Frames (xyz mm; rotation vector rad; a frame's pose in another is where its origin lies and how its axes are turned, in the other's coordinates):
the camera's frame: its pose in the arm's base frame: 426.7 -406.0 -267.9 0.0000 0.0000 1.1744
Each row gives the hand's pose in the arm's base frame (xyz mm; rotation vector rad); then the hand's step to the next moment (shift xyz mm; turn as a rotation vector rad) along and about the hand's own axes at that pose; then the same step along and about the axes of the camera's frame.
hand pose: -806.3 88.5 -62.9 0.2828 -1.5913 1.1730
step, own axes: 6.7 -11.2 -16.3 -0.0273 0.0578 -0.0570
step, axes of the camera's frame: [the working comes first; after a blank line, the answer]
step, axes of the arm's base frame: 15.1 10.0 10.4 0.0050 0.0628 -0.0580

15.0 -10.1 10.4 0.0599 0.0196 -0.0580
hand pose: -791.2 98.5 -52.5 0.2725 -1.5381 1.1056
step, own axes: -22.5 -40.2 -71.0 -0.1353 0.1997 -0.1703
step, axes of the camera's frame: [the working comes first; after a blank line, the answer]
step, axes of the arm's base frame: 80.9 23.6 -7.7 0.0128 0.1808 -0.2331

53.0 -65.5 -7.7 0.1717 0.0580 -0.2331
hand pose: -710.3 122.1 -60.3 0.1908 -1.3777 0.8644
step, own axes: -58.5 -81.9 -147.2 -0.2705 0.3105 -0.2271
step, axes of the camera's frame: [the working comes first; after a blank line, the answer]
step, axes of the arm's base frame: 168.7 5.8 -57.6 -0.0061 0.2335 -0.4082

70.5 -153.4 -57.6 0.2130 0.0958 -0.4082
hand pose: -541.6 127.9 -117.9 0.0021 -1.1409 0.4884
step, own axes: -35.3 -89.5 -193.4 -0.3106 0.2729 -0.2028
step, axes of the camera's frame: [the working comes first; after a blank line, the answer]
step, axes of the arm's base frame: 190.1 -45.6 -91.8 -0.0262 0.1789 -0.4235

31.3 -193.0 -91.8 0.1550 0.0932 -0.4235
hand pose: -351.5 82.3 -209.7 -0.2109 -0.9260 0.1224
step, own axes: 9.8 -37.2 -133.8 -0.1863 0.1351 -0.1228
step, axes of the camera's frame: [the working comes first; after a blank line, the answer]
step, axes of the arm's base frame: 113.8 -51.3 -61.6 -0.0144 0.0794 -0.2481

-3.4 -124.8 -61.6 0.0677 0.0439 -0.2481
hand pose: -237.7 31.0 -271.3 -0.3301 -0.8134 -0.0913
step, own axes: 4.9 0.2 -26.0 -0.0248 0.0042 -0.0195
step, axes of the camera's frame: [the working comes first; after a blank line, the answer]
step, axes of the arm's base frame: 21.5 -8.0 -13.1 -0.0025 -0.0035 -0.0315

0.9 -23.0 -13.1 -0.0042 0.0010 -0.0315
